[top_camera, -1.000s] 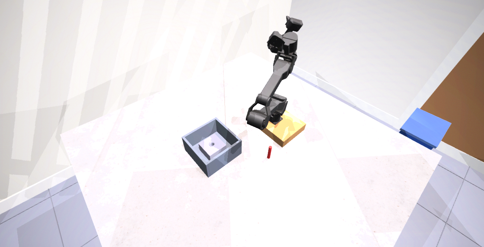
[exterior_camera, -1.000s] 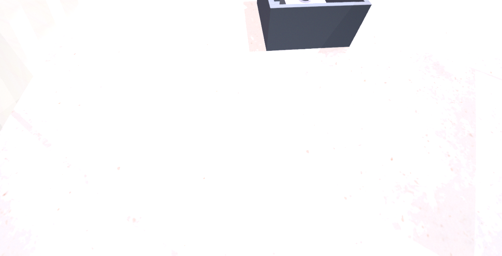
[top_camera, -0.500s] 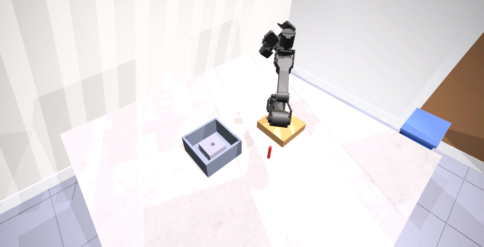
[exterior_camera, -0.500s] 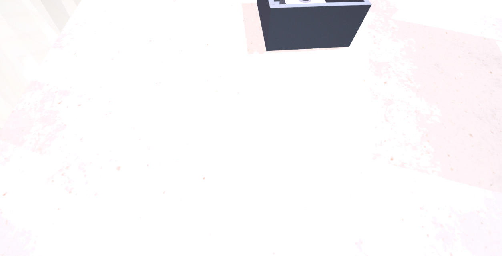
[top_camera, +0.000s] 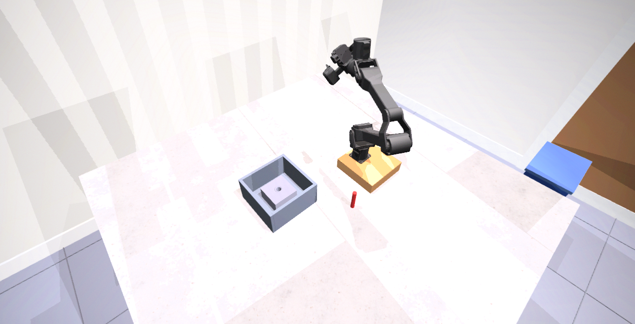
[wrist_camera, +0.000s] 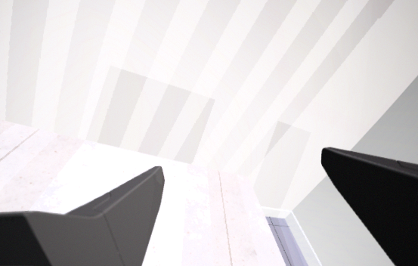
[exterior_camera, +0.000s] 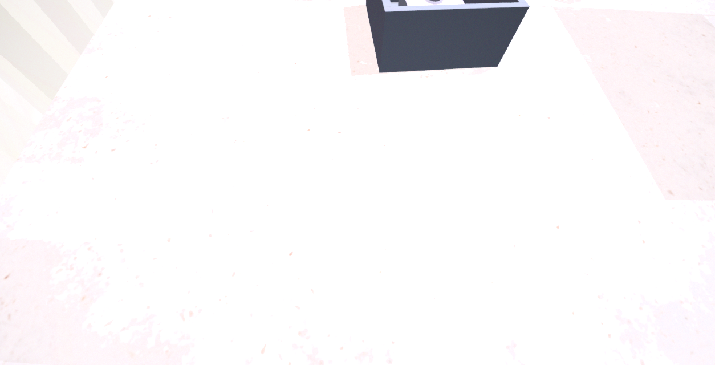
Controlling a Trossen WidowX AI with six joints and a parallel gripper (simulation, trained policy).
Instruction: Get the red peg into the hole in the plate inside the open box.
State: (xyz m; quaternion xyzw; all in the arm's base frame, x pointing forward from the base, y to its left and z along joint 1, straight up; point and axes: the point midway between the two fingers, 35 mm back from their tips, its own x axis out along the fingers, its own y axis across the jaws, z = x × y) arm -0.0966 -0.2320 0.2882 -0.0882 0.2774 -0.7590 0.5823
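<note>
The red peg lies 380 mm to the left of my gripper tip, 290 mm below it and 280 mm ahead of it. Round my gripper tip: plate 450 mm ahead, 280 mm below, 180 mm to the left; grey box 450 mm ahead, 300 mm below, 180 mm to the left.
</note>
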